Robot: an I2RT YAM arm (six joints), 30 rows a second.
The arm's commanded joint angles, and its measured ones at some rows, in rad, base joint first. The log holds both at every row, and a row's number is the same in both.
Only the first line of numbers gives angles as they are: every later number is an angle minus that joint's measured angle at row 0.
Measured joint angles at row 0:
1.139 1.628 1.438 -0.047 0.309 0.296
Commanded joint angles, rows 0 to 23:
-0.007 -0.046 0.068 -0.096 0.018 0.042
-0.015 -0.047 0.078 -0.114 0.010 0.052
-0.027 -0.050 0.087 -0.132 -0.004 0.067
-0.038 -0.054 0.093 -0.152 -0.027 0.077
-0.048 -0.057 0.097 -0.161 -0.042 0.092
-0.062 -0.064 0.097 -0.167 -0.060 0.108
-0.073 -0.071 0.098 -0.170 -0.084 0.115
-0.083 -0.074 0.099 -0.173 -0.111 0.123
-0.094 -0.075 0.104 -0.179 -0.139 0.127
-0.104 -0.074 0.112 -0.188 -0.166 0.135
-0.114 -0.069 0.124 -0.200 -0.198 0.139
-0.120 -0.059 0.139 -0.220 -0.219 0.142
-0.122 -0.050 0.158 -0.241 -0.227 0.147
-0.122 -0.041 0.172 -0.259 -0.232 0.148
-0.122 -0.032 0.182 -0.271 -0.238 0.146
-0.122 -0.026 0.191 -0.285 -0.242 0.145
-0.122 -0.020 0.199 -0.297 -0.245 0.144
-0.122 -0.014 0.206 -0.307 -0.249 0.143
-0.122 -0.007 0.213 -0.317 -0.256 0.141
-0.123 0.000 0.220 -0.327 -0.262 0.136
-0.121 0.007 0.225 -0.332 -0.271 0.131
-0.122 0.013 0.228 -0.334 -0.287 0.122
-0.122 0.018 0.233 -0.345 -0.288 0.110
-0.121 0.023 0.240 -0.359 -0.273 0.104
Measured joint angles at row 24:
-0.124 -0.013 0.208 -0.290 -0.245 0.130
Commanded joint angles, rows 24 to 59:
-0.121 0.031 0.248 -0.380 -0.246 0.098
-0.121 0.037 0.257 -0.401 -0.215 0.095
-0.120 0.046 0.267 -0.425 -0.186 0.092
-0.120 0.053 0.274 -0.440 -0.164 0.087
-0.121 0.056 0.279 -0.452 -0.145 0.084
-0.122 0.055 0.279 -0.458 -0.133 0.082
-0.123 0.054 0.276 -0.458 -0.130 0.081
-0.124 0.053 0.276 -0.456 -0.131 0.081
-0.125 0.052 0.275 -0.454 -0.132 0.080
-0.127 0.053 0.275 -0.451 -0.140 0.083
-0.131 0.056 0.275 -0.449 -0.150 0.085
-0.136 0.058 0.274 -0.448 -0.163 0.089
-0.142 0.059 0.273 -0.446 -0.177 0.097
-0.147 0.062 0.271 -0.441 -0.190 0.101
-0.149 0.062 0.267 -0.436 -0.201 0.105
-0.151 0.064 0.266 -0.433 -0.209 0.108
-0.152 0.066 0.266 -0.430 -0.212 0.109
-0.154 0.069 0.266 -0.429 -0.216 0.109
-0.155 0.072 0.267 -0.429 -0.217 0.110
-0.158 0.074 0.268 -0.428 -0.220 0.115
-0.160 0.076 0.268 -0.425 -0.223 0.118
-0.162 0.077 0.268 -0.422 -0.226 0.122
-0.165 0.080 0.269 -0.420 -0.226 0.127
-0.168 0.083 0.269 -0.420 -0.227 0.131
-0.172 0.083 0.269 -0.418 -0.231 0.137
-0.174 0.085 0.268 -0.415 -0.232 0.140
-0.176 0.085 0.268 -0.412 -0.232 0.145
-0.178 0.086 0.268 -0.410 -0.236 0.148
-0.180 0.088 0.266 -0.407 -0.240 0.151
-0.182 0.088 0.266 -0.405 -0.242 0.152
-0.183 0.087 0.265 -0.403 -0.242 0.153
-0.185 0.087 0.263 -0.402 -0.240 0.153
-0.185 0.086 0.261 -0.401 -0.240 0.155
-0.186 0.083 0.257 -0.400 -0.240 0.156
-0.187 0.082 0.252 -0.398 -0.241 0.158
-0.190 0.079 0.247 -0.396 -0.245 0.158
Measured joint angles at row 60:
-0.178 0.080 0.244 -0.430 -0.237 0.139
